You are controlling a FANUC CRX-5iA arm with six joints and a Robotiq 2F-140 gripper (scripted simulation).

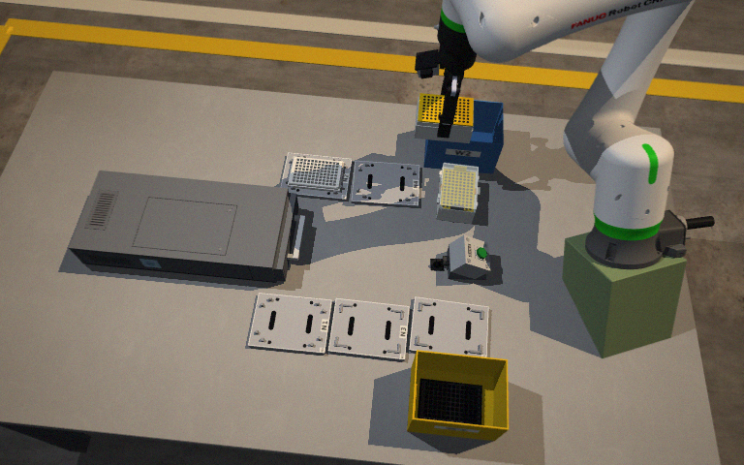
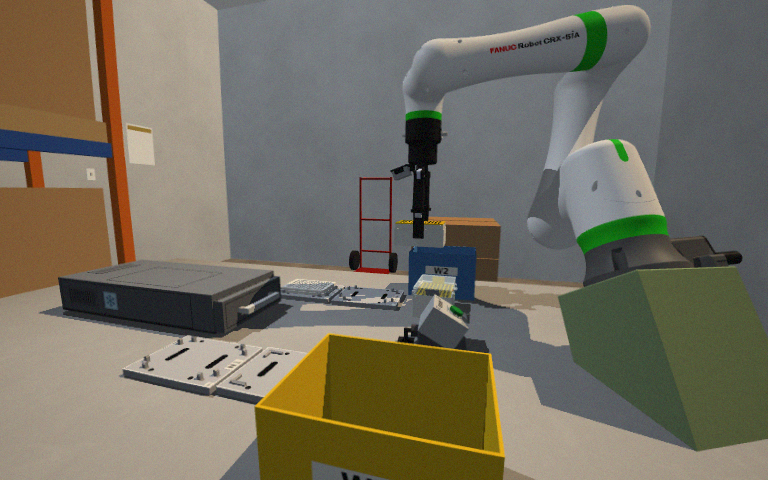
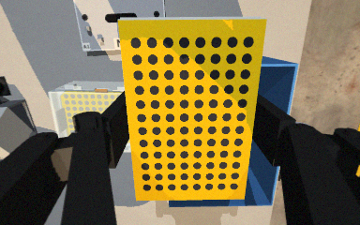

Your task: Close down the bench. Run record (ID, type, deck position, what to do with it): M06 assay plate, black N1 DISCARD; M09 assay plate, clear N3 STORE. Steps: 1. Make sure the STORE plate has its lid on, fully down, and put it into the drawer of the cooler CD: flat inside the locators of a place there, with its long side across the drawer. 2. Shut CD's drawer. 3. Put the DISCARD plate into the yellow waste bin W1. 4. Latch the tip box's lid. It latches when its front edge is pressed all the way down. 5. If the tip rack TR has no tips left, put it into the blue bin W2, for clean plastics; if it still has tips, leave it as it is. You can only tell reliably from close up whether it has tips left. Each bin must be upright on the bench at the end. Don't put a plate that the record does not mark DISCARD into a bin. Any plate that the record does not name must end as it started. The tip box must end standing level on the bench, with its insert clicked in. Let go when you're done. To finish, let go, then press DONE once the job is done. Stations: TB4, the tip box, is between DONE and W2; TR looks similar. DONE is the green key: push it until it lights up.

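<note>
Now: hand 150 mm above the blue bin W2, 70 mm past it and 30 mm to the left of it. Round my hand: green DONE key 300 mm to the left, 120 mm below, 50 mm behind; then tip rack TR 10 mm below, 10 mm behind; then white gridded plate 300 mm ahead, 170 mm below, 20 mm to the left.
</note>
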